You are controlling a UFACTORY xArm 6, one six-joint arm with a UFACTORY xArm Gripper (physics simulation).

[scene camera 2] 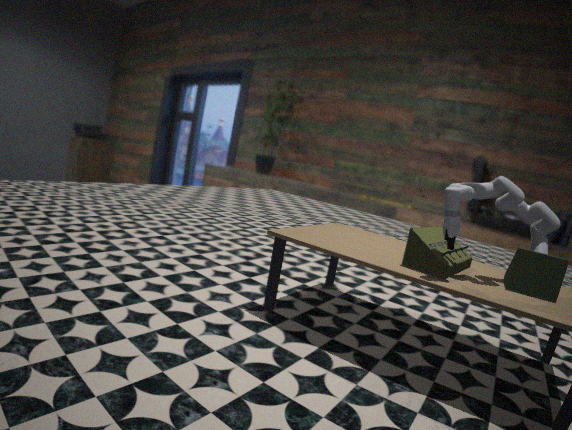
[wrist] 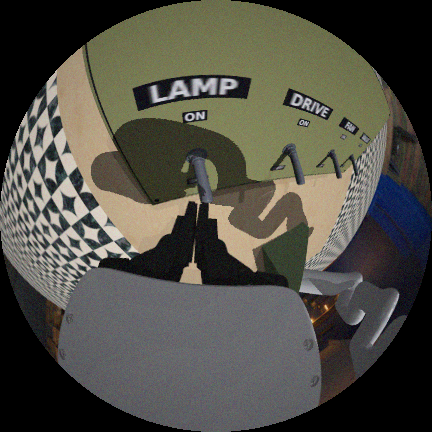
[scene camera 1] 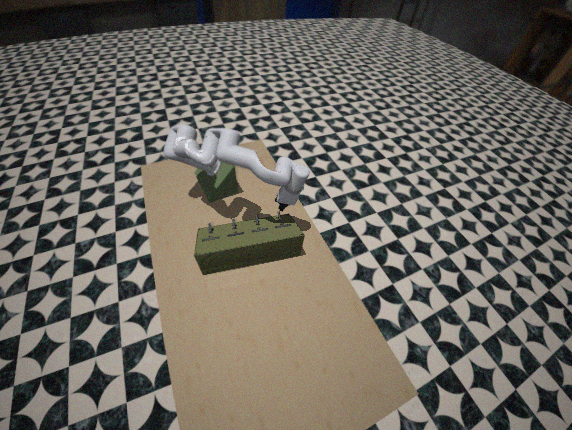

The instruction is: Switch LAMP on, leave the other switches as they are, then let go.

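The LAMP lever is a grey stick on the green switch box. In the wrist view it leans down, away from its ON label, much like the DRIVE lever and the FAN lever. A fourth lever stands at the far end. My gripper is shut and empty. Its fingertips are at the free end of the LAMP lever in the wrist view; whether they touch is unclear.
The switch box stands on a long wooden table. A dark green block is at the arm's base. The neighbouring levers stand in a row beside LAMP. The arm's shadow falls over the LAMP end of the box.
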